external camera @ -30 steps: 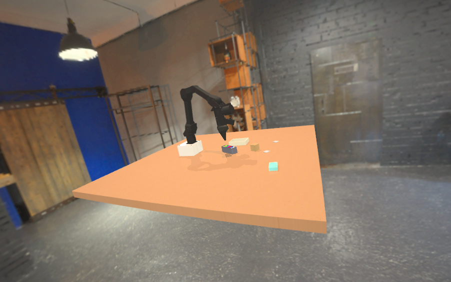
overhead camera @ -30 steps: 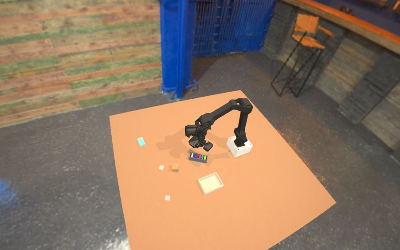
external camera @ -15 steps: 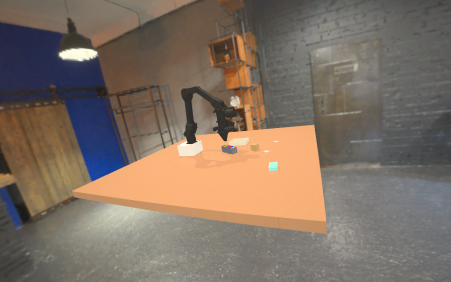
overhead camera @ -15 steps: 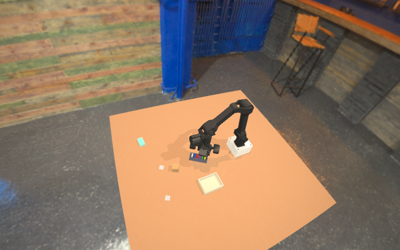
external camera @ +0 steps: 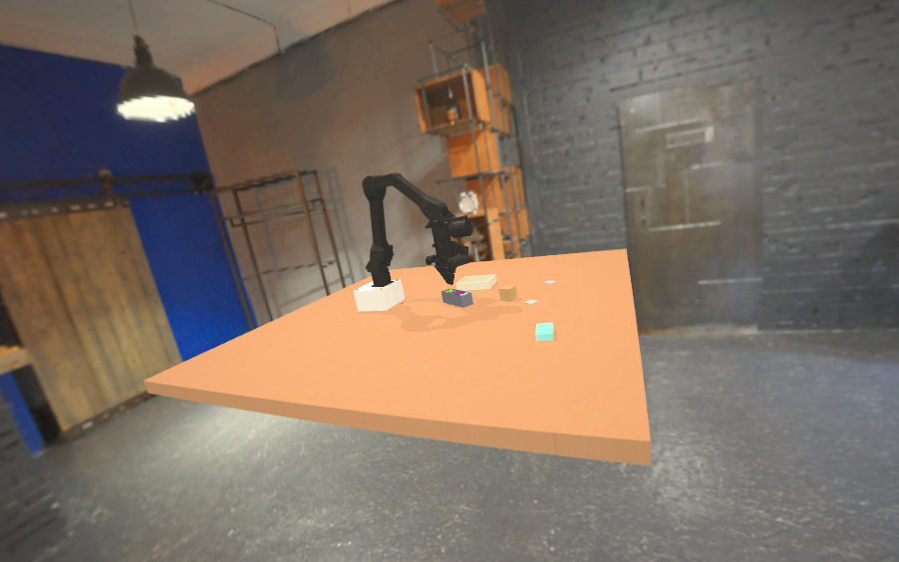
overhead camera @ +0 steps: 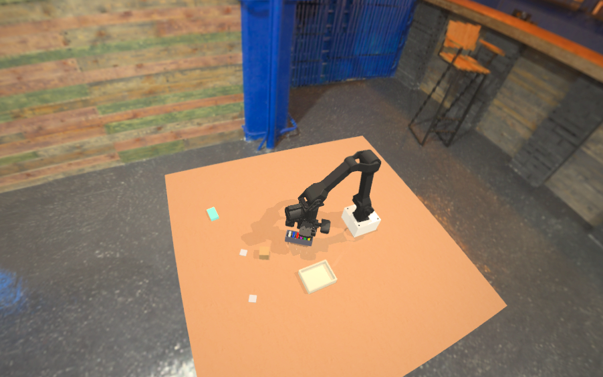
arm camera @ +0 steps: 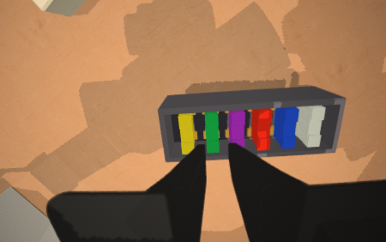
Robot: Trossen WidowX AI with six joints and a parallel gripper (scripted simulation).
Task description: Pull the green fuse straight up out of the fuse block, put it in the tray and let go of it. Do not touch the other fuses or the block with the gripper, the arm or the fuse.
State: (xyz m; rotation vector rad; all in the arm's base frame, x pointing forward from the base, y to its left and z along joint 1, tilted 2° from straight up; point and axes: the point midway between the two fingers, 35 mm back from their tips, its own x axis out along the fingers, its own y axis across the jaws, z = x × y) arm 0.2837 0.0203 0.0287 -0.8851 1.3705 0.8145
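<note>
The green fuse lies 4 cm below my gripper tip. From my gripper tip the other things lie so: cream tray (19 cm to the left, 6 cm below); then tan cube (19 cm ahead, 2 cm to the left, 4 cm below); then teal block (39 cm ahead, 25 cm to the right, 6 cm below).
</note>
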